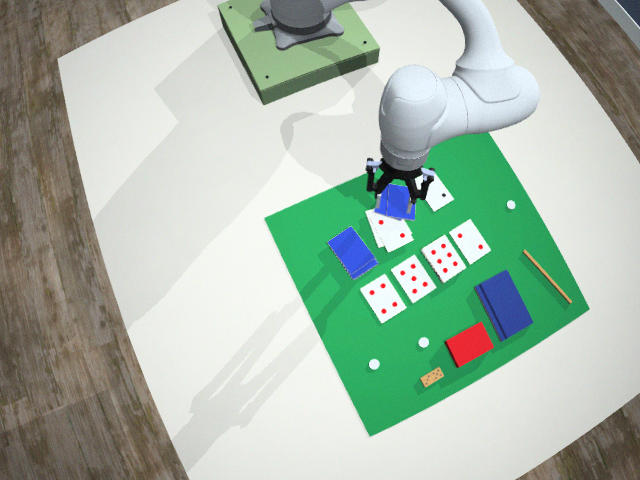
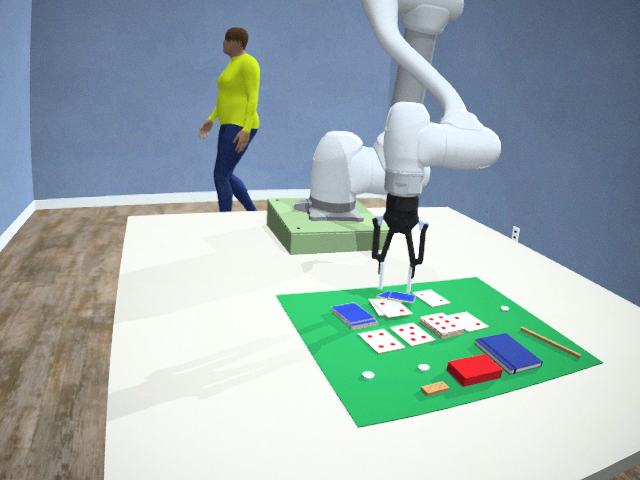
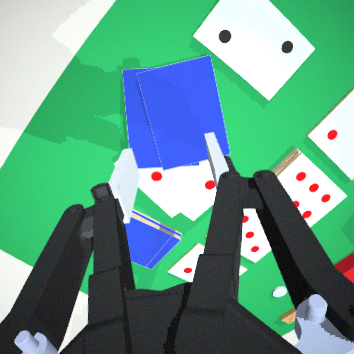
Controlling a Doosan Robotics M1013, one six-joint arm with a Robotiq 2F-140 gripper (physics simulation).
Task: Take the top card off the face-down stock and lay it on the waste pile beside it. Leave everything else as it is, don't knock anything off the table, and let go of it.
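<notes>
The face-down stock is a blue-backed stack at the mat's left; its top card sits slightly offset. The waste pile beside it shows red-pip faces, with one card sticking out at an angle. Two blue-backed cards lie overlapped across its far edge: the upper card is turned slightly over the lower card. My gripper is open and empty, with its fingertips above these two cards. Their exact height is hard to tell.
A black-pip card lies right of the blue cards. A row of red-pip cards lies nearer the front. A blue book, red box, domino, stick and white discs lie around.
</notes>
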